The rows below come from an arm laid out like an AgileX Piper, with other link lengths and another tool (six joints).
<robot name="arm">
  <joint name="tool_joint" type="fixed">
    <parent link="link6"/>
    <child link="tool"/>
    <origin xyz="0.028 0.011 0.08" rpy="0.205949 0 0.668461"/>
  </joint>
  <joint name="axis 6" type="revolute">
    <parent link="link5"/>
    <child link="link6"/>
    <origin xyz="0 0.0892 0" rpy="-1.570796 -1.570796 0"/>
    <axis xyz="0 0 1"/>
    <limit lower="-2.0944" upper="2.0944"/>
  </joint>
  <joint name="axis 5" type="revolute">
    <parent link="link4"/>
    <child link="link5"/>
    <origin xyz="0 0 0" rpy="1.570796 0 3.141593"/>
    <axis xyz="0 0 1"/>
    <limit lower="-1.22" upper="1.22"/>
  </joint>
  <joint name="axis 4" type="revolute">
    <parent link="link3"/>
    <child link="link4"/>
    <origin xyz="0.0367 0.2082 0" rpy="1.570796 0 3.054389"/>
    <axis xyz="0 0 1"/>
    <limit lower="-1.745" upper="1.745"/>
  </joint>
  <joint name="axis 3" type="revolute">
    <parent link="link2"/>
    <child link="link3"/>
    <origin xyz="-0.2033 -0.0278 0" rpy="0 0 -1.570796"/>
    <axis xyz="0 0 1"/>
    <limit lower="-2.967" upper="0"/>
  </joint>
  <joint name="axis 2" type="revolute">
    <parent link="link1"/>
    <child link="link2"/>
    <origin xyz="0 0 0" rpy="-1.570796 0 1.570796"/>
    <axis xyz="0 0 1"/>
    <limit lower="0" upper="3.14"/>
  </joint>
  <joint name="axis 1" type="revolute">
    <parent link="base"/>
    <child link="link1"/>
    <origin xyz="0 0 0.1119" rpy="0 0 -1.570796"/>
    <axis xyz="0 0 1"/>
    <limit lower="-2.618" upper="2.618"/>
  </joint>
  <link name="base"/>
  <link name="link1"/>
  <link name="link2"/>
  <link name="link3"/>
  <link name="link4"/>
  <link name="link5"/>
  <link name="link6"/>
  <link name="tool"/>
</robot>
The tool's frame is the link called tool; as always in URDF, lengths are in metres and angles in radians.
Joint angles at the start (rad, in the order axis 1, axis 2, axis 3, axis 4, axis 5, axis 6): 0.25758 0.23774 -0.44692 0.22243 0.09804 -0.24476
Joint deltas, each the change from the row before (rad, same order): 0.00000 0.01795 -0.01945 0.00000 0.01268 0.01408; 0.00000 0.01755 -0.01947 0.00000 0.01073 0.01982; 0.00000 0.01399 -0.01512 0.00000 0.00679 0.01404; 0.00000 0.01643 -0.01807 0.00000 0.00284 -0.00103; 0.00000 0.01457 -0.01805 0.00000 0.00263 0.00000; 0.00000 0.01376 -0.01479 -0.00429 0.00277 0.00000; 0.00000 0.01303 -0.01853 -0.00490 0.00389 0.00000; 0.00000 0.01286 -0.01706 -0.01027 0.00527 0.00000; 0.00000 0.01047 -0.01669 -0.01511 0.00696 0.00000; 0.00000 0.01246 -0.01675 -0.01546 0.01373 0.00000; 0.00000 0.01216 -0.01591 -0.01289 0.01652 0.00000; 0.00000 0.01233 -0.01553 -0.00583 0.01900 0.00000
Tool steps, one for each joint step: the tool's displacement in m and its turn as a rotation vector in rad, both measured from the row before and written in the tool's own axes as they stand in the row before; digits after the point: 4 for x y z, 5 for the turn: 0.0014 0.0018 0.0017 0.01033 -0.00142 0.01465; 0.0016 0.0023 0.0015 0.00817 0.00066 0.02006; 0.0013 0.0019 0.0012 0.00520 0.00059 0.01419; 0.0019 0.0025 0.0014 0.00127 -0.00046 -0.00100; 0.0021 0.0028 0.0010 -0.00034 0.00098 -0.00031; 0.0013 0.0019 0.0013 0.00141 -0.00197 -0.00396; 0.0022 0.0028 0.0008 -0.00110 0.00006 -0.00514; 0.0016 0.0021 0.0010 0.00076 -0.00315 -0.00985; 0.0015 0.0020 0.0007 0.00029 -0.00439 -0.01453; 0.0006 0.0008 0.0013 0.00771 -0.00885 -0.01387; 0.0002 0.0003 0.0014 0.01069 -0.00973 -0.01105; 0.0001 -0.0001 0.0015 0.01383 -0.00876 -0.00411
